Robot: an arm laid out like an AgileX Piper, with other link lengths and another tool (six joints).
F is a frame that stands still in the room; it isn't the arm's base.
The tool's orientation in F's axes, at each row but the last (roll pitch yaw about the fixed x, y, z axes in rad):
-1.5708, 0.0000, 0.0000
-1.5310, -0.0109, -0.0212
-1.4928, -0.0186, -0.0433
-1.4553, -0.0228, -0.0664
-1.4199, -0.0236, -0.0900
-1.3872, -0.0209, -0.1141
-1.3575, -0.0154, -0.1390
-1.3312, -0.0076, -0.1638
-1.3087, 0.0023, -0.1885
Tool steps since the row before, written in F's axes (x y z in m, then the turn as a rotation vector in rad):
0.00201, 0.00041, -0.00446, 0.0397, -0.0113, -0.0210
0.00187, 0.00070, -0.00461, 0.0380, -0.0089, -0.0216
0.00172, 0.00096, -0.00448, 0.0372, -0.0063, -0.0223
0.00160, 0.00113, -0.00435, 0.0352, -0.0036, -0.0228
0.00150, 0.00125, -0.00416, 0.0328, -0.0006, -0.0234
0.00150, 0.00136, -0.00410, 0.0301, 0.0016, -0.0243
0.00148, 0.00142, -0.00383, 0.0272, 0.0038, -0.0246
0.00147, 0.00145, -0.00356, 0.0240, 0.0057, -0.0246
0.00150, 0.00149, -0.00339, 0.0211, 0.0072, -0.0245
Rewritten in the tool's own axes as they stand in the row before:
0.00201, 0.00446, 0.00041, 0.0397, 0.0210, -0.0113
0.00180, 0.00466, 0.00055, 0.0379, 0.0217, -0.0090
0.00159, 0.00458, 0.00068, 0.0370, 0.0226, -0.0065
0.00142, 0.00450, 0.00072, 0.0348, 0.0233, -0.0040
0.00128, 0.00435, 0.00073, 0.0322, 0.0242, -0.0013
0.00125, 0.00434, 0.00074, 0.0292, 0.0254, 0.0004
0.00121, 0.00410, 0.00076, 0.0260, 0.0260, 0.0021
0.00119, 0.00386, 0.00078, 0.0226, 0.0263, 0.0034
0.00120, 0.00372, 0.00081, 0.0194, 0.0265, 0.0043

